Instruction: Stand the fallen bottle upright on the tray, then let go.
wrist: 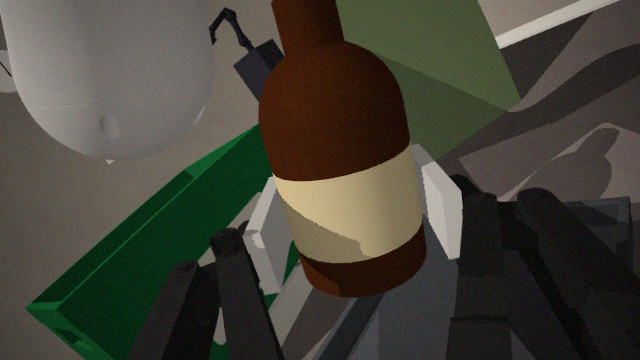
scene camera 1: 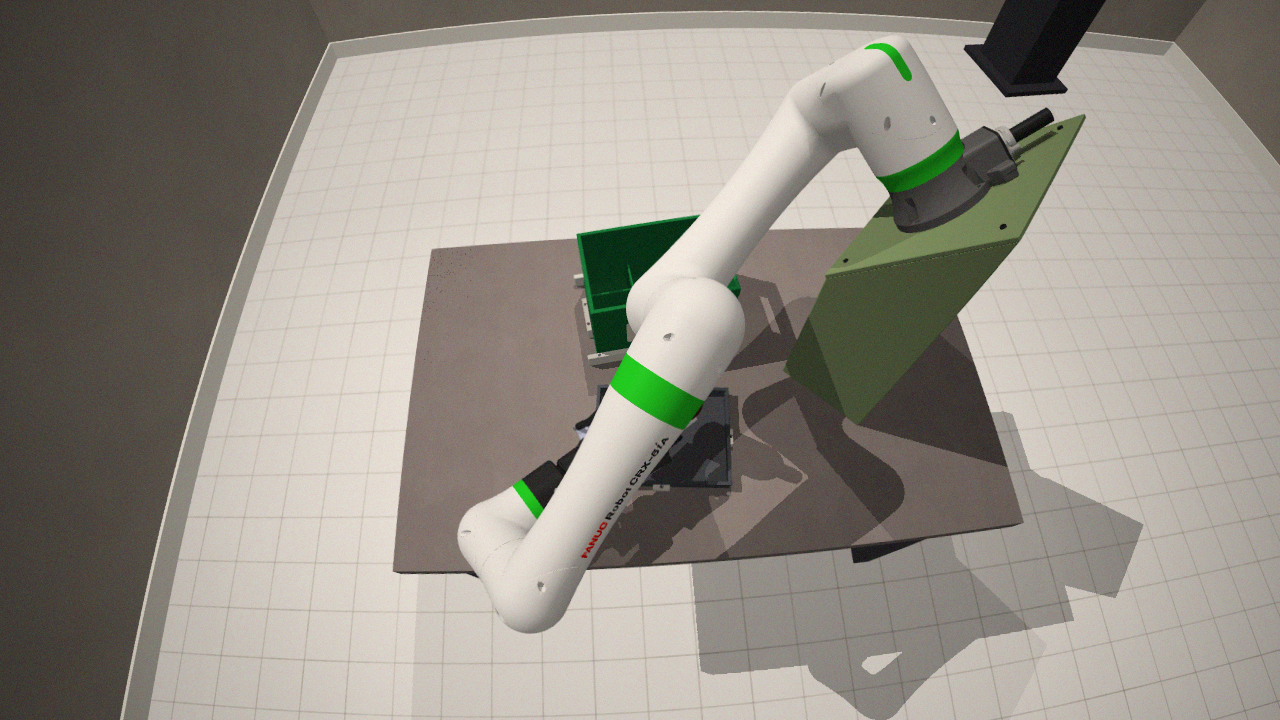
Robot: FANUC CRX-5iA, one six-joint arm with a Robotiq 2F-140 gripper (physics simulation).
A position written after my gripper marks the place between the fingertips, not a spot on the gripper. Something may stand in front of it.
In view: my gripper (scene camera 1: 679, 399) and a brown bottle (wrist: 331, 114).
My gripper also shows in the wrist view (wrist: 348, 184).
